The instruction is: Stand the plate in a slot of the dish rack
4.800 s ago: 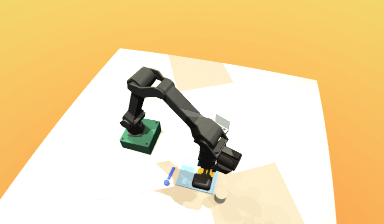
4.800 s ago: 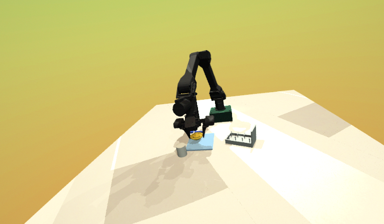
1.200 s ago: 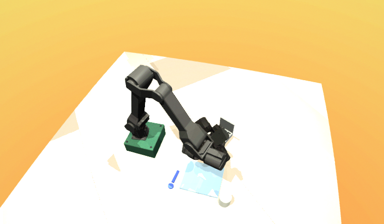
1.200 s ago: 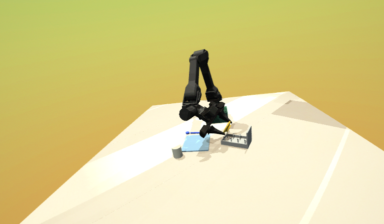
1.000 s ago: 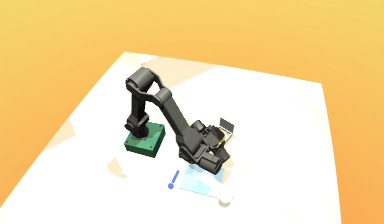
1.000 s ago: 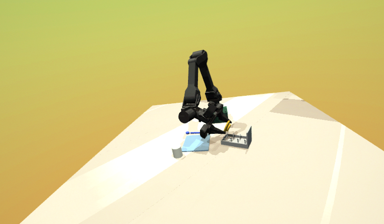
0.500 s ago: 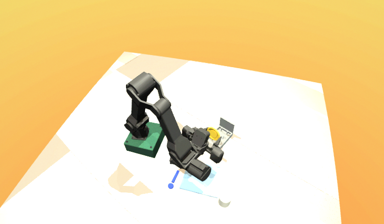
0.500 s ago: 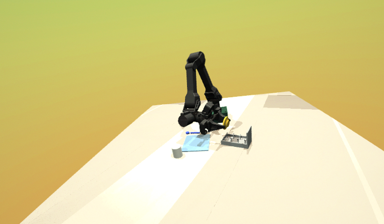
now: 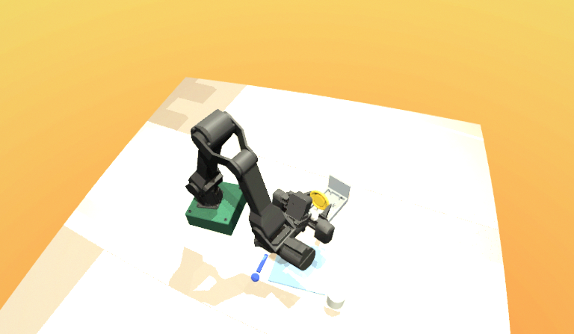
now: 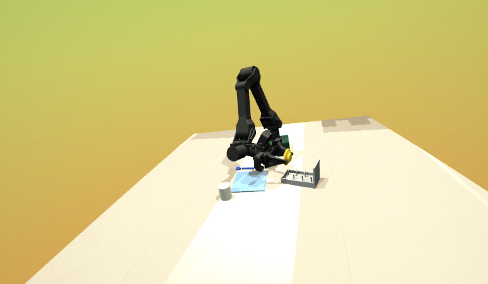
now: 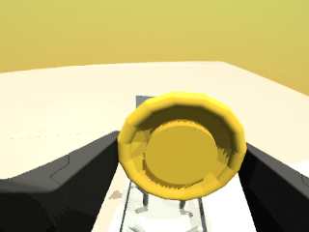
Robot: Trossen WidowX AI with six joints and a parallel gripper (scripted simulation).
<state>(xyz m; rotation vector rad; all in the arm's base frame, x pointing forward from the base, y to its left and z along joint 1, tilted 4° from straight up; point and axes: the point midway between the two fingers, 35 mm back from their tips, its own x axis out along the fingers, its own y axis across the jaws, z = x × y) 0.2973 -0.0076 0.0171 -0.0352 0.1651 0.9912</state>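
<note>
Right now the grey dish rack is 70 mm below my gripper tip, 30 mm to the left of it and 20 mm ahead of it. Also, from my gripper tip: yellow plate: 10 mm to the right; light blue mat: 160 mm to the right, 90 mm below, 30 mm behind; blue spoon: 190 mm to the right, 140 mm behind, 90 mm below.
</note>
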